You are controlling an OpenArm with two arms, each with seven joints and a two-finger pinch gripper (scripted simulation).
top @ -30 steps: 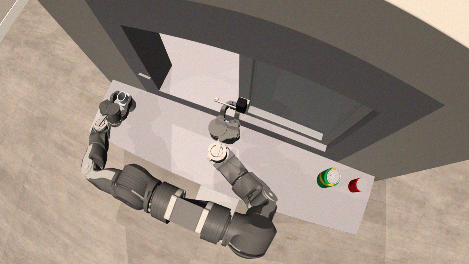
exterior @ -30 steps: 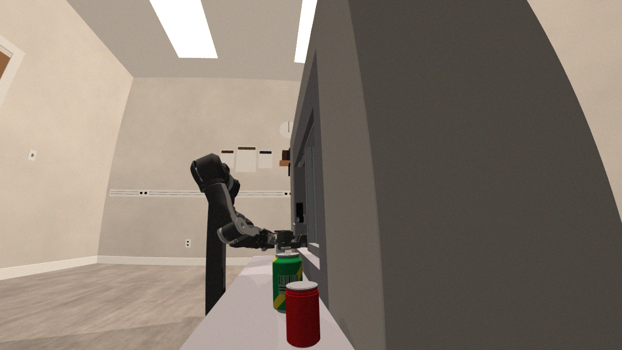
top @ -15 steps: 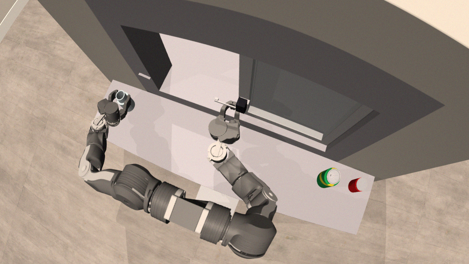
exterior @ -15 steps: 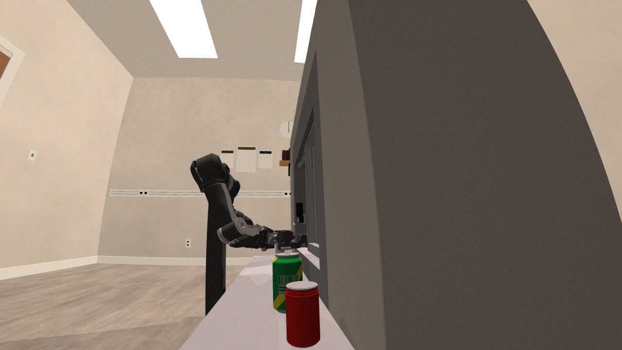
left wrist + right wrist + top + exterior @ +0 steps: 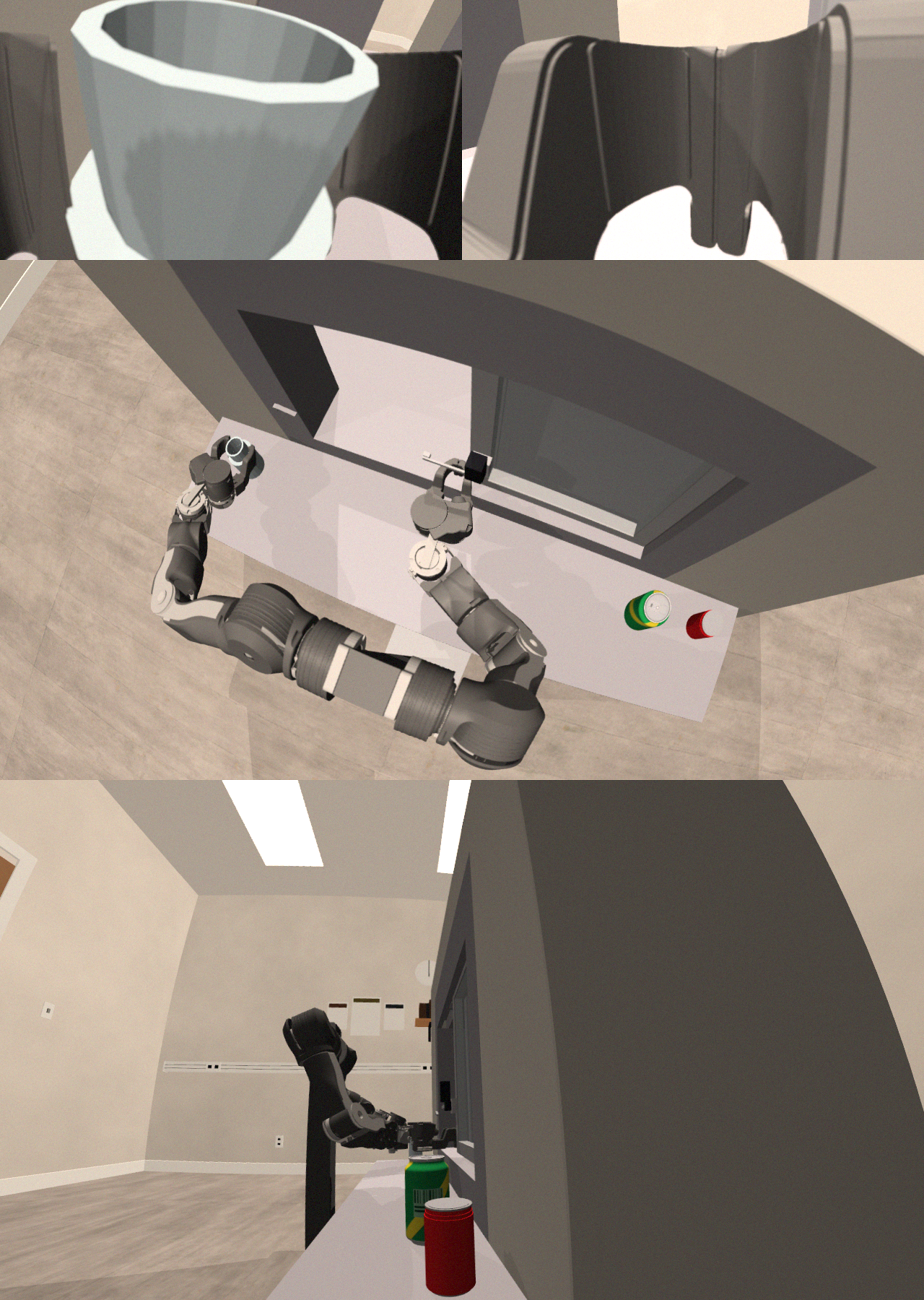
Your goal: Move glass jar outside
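Observation:
Now: the sill 40 mm ahead of my right hand, 40 mm to the right of it and 90 mm below it. The rest, counted from my right hand: upright (60 mm ahead, 40 mm to the right, 180 mm above); black handle (30 mm behind, 110 mm above); glass jar (110 mm behind, 410 mm to the left, 50 mm below).

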